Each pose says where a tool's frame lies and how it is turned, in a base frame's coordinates. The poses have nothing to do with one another.
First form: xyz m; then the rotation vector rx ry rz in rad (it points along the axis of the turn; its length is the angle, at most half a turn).
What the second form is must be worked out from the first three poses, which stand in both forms.
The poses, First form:
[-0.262 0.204 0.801 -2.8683 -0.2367 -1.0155]
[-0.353 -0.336 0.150 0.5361 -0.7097 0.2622]
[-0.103 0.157 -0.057 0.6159 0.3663 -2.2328]
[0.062 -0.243 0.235 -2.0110 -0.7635 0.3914]
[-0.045 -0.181 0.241 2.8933 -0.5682 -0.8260]
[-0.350 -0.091 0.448 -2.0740 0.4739 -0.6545]
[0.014 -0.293 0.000 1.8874 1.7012 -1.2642]
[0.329 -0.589 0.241 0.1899 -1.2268 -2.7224]
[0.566 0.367 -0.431 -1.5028 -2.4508 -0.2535]
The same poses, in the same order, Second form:
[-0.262 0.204 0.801 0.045 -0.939 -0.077 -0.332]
[-0.353 -0.336 0.150 0.894 0.259 -0.342 0.126]
[-0.103 0.157 -0.057 0.388 0.242 0.144 -0.878]
[0.062 -0.243 0.235 0.460 -0.817 -0.310 0.159]
[-0.045 -0.181 0.241 0.040 0.944 -0.185 -0.270]
[-0.350 -0.091 0.448 0.442 -0.836 0.191 -0.264]
[0.014 -0.293 0.000 0.151 0.657 0.593 -0.440]
[0.329 -0.589 0.241 0.075 0.063 -0.409 -0.907]
[0.566 0.367 -0.431 0.127 -0.516 -0.842 -0.087]

